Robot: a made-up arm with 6 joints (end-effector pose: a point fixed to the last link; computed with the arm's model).
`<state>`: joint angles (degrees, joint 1 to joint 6).
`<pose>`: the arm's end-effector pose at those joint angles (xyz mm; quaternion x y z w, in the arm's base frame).
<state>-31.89 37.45 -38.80 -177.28 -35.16 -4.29</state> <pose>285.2 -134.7 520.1 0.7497 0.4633 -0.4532 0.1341</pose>
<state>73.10 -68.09 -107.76 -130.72 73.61 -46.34</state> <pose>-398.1 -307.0 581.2 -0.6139 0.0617 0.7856 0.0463</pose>
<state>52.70 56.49 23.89 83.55 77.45 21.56</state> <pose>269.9 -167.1 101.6 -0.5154 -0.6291 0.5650 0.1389</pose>
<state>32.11 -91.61 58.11 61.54 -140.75 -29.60</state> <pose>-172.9 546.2 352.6 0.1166 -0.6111 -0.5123 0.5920</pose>
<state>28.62 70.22 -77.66 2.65 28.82 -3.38</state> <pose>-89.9 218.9 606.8 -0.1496 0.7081 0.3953 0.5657</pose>
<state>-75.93 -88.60 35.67 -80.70 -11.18 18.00</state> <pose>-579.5 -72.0 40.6 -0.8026 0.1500 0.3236 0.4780</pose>
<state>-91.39 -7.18 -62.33 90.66 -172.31 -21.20</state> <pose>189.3 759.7 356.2 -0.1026 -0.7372 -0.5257 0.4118</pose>
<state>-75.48 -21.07 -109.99 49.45 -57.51 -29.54</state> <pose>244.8 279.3 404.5 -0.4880 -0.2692 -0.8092 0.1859</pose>
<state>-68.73 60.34 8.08 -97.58 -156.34 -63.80</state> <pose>-273.2 101.8 156.2 0.0690 -0.5128 0.4040 0.7544</pose>
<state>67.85 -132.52 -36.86 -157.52 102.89 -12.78</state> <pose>-264.7 440.8 488.1 0.2749 -0.9057 -0.3157 0.0661</pose>
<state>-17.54 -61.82 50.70 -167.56 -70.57 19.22</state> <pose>-39.7 541.1 408.1 0.2060 0.8454 -0.1896 0.4548</pose>
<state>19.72 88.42 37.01 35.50 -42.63 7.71</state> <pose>-262.2 -21.7 793.9 0.0027 0.3899 0.6931 0.6063</pose>
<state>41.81 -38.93 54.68 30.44 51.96 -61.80</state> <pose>-108.0 -252.6 225.1 -0.3821 -0.8867 0.2426 0.0949</pose>
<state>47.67 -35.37 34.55 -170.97 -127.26 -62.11</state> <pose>-76.7 366.7 427.9 0.3151 -0.8443 -0.4309 0.0479</pose>
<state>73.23 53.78 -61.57 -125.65 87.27 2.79</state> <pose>204.0 -160.4 585.7 0.7189 0.3645 -0.1166 0.5803</pose>
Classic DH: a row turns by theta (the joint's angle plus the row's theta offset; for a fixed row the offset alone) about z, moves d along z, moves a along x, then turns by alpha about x. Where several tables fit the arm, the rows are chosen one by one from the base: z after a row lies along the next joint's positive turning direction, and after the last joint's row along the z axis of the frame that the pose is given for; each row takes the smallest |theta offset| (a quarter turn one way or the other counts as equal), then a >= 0, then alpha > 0; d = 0 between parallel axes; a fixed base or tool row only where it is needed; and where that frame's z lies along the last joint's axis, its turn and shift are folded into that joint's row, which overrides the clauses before.
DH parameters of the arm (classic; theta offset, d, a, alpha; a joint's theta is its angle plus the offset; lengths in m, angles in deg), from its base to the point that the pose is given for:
base (fixed): -82.63 0.2581 -0.1461 -101.09
joint 1: -88.58 -0.1215 0.1391 82.77
joint 2: 78.82 -0.1066 -0.023 90
joint 3: -34.45 0.24 -0.0422 56.52
joint 4: 0 -0.1682 -0.0043 -56.52
joint 5: 34.45 -0.0752 -0.397 -90
joint 6: -11.14 0.1228 -0.0297 31.11
tool (fixed): 56.55 -0.0617 0 0

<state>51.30 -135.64 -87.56 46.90 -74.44 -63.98</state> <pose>-289.3 -276.8 586.8 -0.4471 -0.3217 0.8346 0.0042</pose>
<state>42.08 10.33 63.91 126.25 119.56 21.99</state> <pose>-167.4 -302.4 894.3 0.8347 0.2499 0.2214 0.4380</pose>
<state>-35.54 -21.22 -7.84 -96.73 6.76 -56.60</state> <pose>-378.8 624.6 643.9 -0.3962 0.1501 -0.1104 0.8991</pose>
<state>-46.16 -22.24 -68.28 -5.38 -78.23 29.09</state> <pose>283.5 551.2 530.3 0.0683 0.1053 -0.5008 0.8564</pose>
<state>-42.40 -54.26 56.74 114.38 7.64 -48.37</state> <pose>-16.4 351.1 605.3 -0.0054 0.7063 -0.2986 0.6419</pose>
